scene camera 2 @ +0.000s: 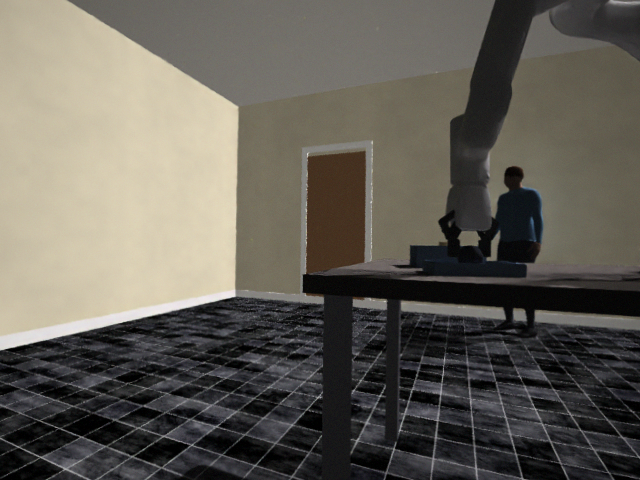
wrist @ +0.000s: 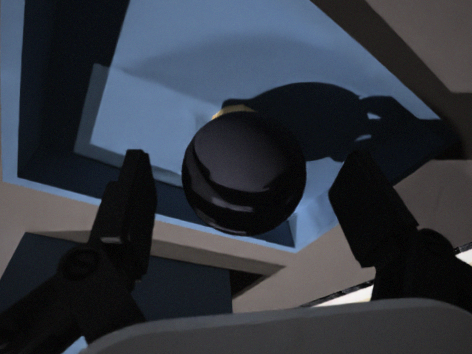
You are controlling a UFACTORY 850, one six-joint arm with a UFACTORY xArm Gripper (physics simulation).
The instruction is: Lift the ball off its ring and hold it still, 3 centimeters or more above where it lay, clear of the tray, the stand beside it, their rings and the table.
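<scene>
The dark, glossy ball [scene camera 2: 471,254] [wrist: 244,175] rests low in the blue tray [scene camera 2: 504,269] [wrist: 11,100]. A small part of its yellow ring [wrist: 233,110] shows at the ball's upper edge in the wrist view; the ball hides the rest. My gripper [scene camera 2: 468,251] [wrist: 249,173] is open, pointing down, with the ball between its spread fingers and a gap on each side in the wrist view. In the scene view the fingertips are at about the ball's height. The blue stand [scene camera 2: 421,256] [wrist: 185,287] is beside the tray, with its yellow ring [scene camera 2: 442,243] on top.
The table [scene camera 2: 392,284] [wrist: 270,292] carries the tray and stand. The tray's walls surround the ball, and the stand is close to the left finger in the wrist view. A person in a blue shirt [scene camera 2: 519,214] stands behind the table.
</scene>
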